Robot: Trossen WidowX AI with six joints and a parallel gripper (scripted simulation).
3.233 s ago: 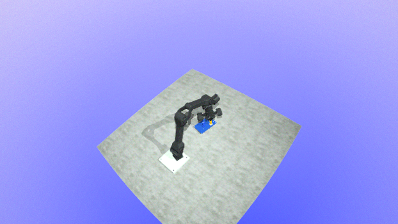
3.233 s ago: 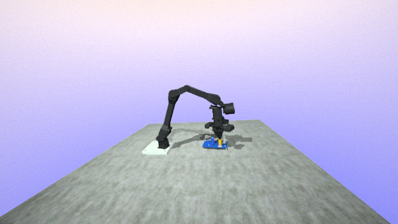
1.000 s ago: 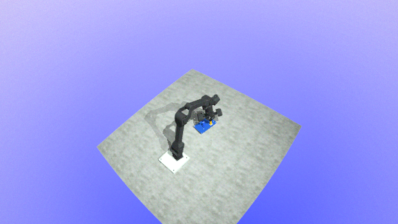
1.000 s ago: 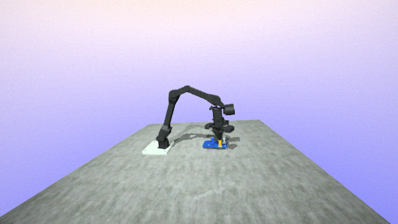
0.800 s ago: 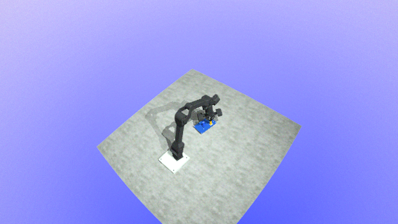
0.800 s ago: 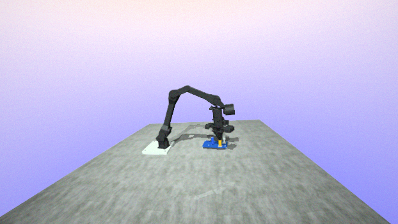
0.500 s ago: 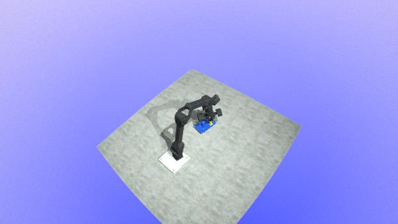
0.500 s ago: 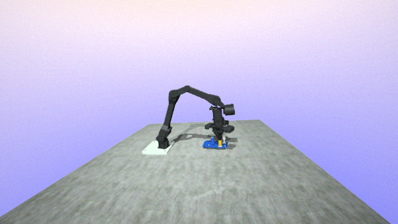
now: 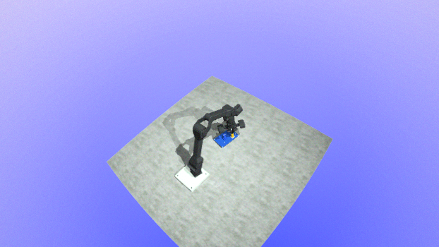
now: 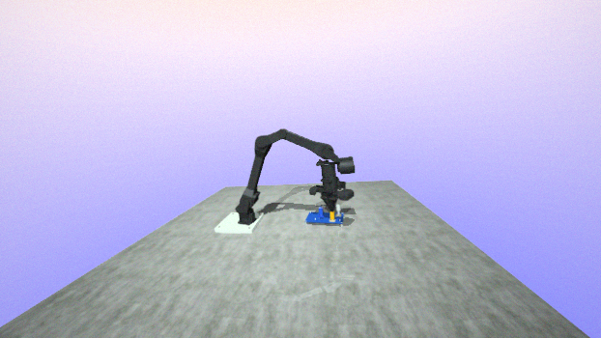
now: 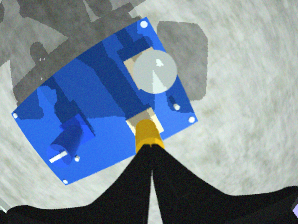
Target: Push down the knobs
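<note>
Right now the orange knob is 20 mm below my gripper tip. From my gripper tip the other things lie so: dark blue part: 50 mm behind, 20 mm to the left, 20 mm below; then blue knob: 50 mm behind, 20 mm to the left, 10 mm below.
</note>
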